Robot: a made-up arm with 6 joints. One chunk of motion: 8 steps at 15 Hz.
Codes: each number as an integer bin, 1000 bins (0 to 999) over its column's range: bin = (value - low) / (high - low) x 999, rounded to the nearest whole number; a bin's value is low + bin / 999 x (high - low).
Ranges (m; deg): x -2.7..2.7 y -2.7..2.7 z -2.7..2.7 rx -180..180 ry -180..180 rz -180..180
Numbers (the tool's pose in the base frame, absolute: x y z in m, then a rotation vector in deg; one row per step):
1: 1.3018 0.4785 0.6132 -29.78 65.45 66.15
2: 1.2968 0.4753 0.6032 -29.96 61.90 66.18
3: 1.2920 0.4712 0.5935 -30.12 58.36 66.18
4: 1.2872 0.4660 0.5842 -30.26 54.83 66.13
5: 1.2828 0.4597 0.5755 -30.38 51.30 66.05
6: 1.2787 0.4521 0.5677 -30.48 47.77 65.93
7: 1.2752 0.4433 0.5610 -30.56 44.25 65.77
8: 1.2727 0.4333 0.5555 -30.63 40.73 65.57
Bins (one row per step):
1: 740 588 613 417 681 683
2: 739 587 611 416 671 683
3: 739 587 609 416 661 683
4: 738 586 608 416 652 683
5: 737 585 606 415 642 683
6: 736 583 605 415 632 682
7: 735 582 603 415 622 682
8: 735 580 602 415 613 681

